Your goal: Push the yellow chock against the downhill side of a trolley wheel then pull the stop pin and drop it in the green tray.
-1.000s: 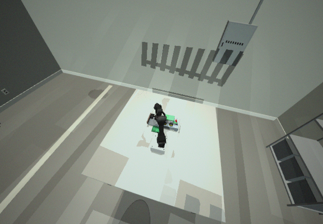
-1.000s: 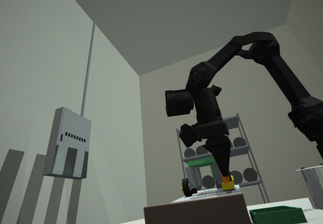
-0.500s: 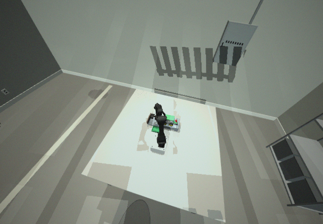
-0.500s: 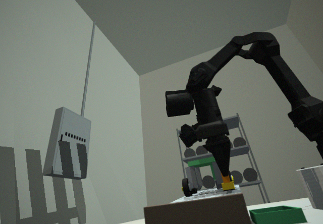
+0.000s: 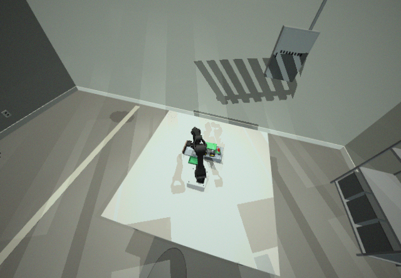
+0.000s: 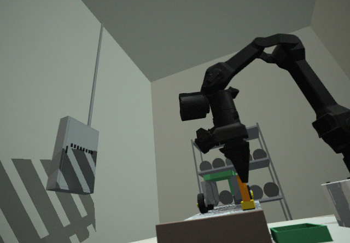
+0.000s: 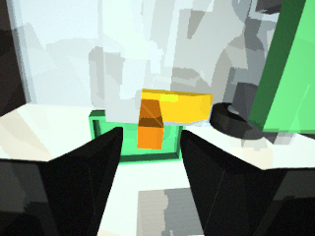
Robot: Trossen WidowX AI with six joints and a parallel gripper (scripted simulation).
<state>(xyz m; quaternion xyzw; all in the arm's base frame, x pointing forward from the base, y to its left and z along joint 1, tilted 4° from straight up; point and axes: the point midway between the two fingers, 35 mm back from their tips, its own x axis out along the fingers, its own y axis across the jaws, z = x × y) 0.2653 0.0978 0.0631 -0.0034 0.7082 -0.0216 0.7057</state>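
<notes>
The yellow chock lies 3 cm below my gripper tip, 2 cm to the right of it and 1 cm ahead of it. Round my gripper tip: green tray (11 cm below, 6 cm behind); then green-topped trolley (12 cm to the right, 6 cm ahead); then grey ramp (11 cm to the right, 6 cm below, 6 cm ahead).
</notes>
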